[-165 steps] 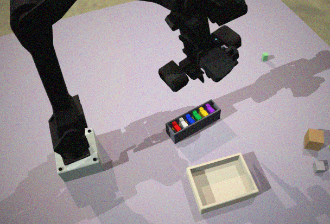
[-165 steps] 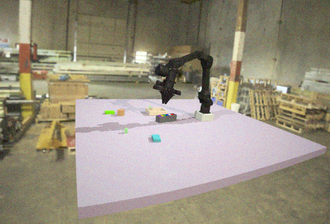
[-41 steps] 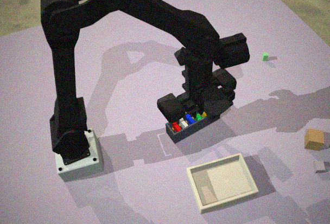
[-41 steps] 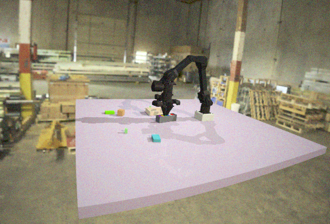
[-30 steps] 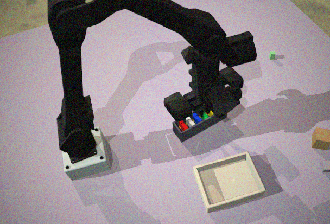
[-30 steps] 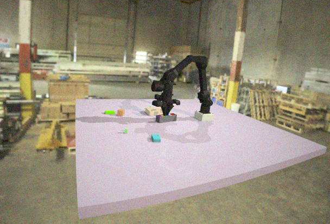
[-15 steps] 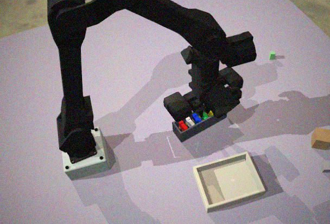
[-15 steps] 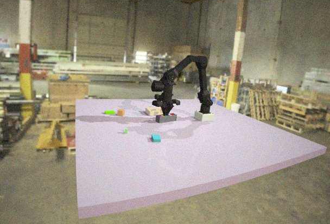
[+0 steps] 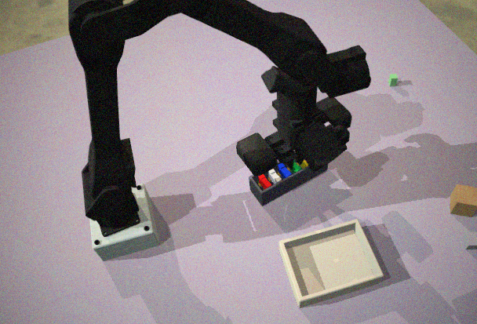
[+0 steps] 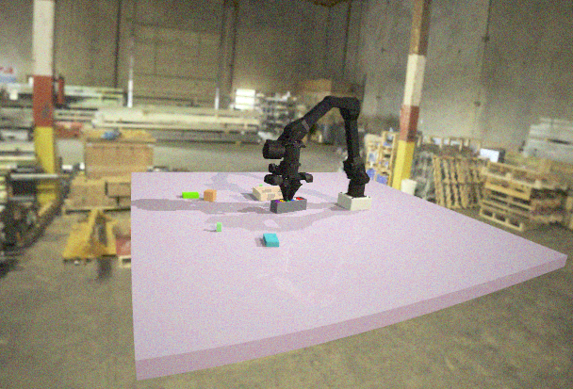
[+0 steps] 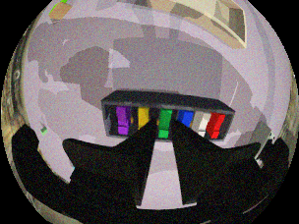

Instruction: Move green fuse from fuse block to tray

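Right now my gripper tip is 10 mm above the green fuse. From my gripper tip the other things lie so: tray 180 mm to the right, 30 mm below, 30 mm behind; then brown block 230 mm ahead, 190 mm to the right, 20 mm below; then teal block 240 mm to the left, 200 mm ahead, 30 mm below.
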